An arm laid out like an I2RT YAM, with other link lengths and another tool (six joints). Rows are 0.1 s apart.
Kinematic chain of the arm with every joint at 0, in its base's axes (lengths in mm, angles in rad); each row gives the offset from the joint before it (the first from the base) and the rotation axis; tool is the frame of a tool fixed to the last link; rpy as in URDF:
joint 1: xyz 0 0 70.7 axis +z
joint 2: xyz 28 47.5 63.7 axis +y
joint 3: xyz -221.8 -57.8 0 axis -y
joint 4: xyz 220.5 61.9 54 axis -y
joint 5: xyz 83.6 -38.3 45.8 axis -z
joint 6: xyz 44.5 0 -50.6 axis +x
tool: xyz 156 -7 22 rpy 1.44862 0.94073 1.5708
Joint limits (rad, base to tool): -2.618..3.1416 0..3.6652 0..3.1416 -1.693..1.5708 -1.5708..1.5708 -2.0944..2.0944
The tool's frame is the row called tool.
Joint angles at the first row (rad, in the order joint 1, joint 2, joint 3, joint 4, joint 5, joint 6):
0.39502 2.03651 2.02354 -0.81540 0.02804 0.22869
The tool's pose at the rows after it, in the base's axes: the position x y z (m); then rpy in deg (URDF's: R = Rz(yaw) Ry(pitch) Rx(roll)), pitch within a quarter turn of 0, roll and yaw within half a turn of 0:
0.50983 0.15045 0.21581 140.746 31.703 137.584
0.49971 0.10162 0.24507 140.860 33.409 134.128
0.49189 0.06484 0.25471 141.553 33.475 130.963
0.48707 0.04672 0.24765 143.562 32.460 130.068
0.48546 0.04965 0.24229 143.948 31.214 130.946
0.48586 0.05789 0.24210 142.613 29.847 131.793
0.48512 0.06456 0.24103 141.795 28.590 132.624
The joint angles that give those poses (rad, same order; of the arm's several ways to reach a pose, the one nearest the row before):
0.33588 1.95413 2.02357 -0.88256 0.13828 0.22717
0.25157 1.86600 2.02357 -0.95276 0.14172 0.19169
0.18291 1.82479 2.02354 -1.00080 0.14134 0.18253
0.14819 1.82364 2.02163 -1.03438 0.14132 0.18253
0.14629 1.82860 2.02046 -1.04464 0.12074 0.18253
0.14631 1.82862 2.02053 -1.04088 0.07993 0.18292
0.14666 1.82900 2.02049 -1.04238 0.04709 0.18367

